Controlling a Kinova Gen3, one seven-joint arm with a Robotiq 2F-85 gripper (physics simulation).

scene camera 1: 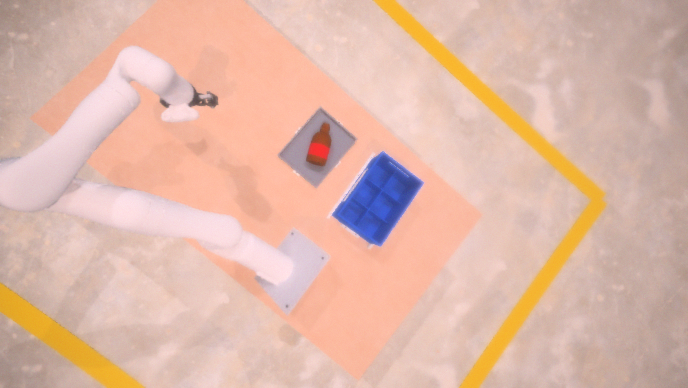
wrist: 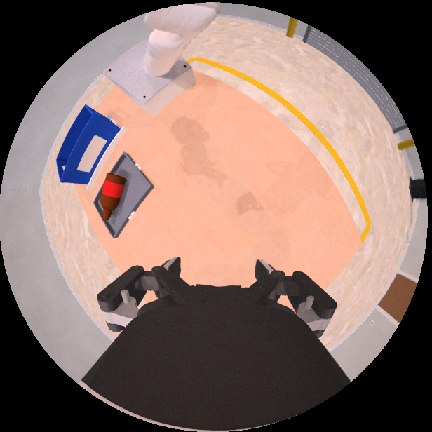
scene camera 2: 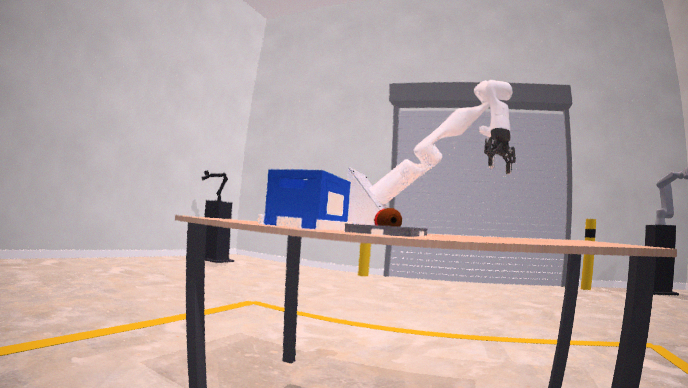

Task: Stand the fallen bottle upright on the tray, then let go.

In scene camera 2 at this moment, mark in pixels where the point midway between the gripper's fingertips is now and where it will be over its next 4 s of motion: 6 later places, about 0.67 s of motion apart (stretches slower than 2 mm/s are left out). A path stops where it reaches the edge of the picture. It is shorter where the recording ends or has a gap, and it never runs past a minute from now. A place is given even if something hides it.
My gripper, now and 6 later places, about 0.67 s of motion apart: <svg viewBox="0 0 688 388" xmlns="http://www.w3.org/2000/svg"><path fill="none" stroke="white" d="M500 171L459 161L407 153L392 162L380 193L379 192L379 194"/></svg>
